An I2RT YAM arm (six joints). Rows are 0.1 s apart.
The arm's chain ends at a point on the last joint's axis. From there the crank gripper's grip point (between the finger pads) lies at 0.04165 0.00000 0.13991 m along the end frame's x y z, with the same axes.
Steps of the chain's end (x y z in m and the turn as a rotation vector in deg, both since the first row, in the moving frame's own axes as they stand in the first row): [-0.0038, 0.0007, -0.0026, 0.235, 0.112, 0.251]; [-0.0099, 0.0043, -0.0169, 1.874, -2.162, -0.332]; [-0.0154, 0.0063, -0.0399, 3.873, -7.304, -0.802]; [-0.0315, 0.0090, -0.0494, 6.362, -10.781, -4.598]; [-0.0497, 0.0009, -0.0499, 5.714, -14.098, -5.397]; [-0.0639, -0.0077, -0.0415, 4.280, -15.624, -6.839]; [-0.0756, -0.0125, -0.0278, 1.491, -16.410, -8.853]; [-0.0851, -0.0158, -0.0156, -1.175, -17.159, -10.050]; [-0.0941, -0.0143, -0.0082, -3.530, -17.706, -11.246]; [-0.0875, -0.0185, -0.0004, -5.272, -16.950, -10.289]
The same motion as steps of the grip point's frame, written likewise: [-0.0035, 0.0003, -0.0027, 0.235, 0.112, 0.251]; [-0.0152, -0.0005, -0.0155, 1.874, -2.162, -0.332]; [-0.0336, -0.0038, -0.0361, 3.873, -7.304, -0.802]; [-0.0591, -0.0091, -0.0451, 6.362, -10.781, -4.598]; [-0.0858, -0.0156, -0.0449, 5.714, -14.098, -5.397]; [-0.1039, -0.0210, -0.0361, 4.280, -15.624, -6.839]; [-0.1174, -0.0195, -0.0219, 1.491, -16.410, -8.853]; [-0.1284, -0.0164, -0.0095, -1.175, -17.159, -10.050]; [-0.1383, -0.0093, -0.0022, -3.530, -17.706, -11.246]; [-0.1293, -0.0090, 0.0054, -5.272, -16.950, -10.289]
